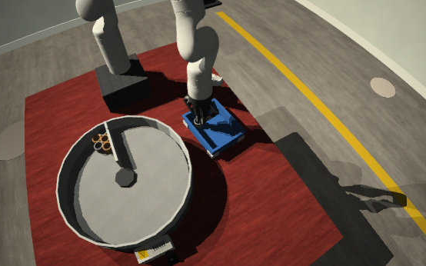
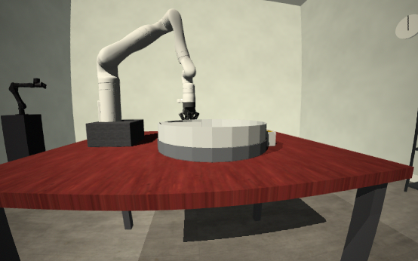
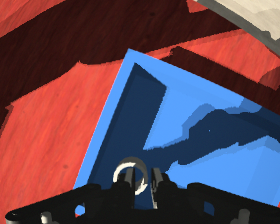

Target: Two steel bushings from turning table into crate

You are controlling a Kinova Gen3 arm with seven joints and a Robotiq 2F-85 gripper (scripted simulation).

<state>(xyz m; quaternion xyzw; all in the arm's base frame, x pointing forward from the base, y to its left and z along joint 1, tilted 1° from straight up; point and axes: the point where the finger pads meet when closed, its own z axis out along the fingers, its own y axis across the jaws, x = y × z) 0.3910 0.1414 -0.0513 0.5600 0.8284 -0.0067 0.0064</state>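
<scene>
Now: the blue crate 40 mm ahead of my hand, 30 mm to the left of it and 30 mm below it. The rest, counted from my hand: round turning table (50 mm ahead, 330 mm to the right).
</scene>
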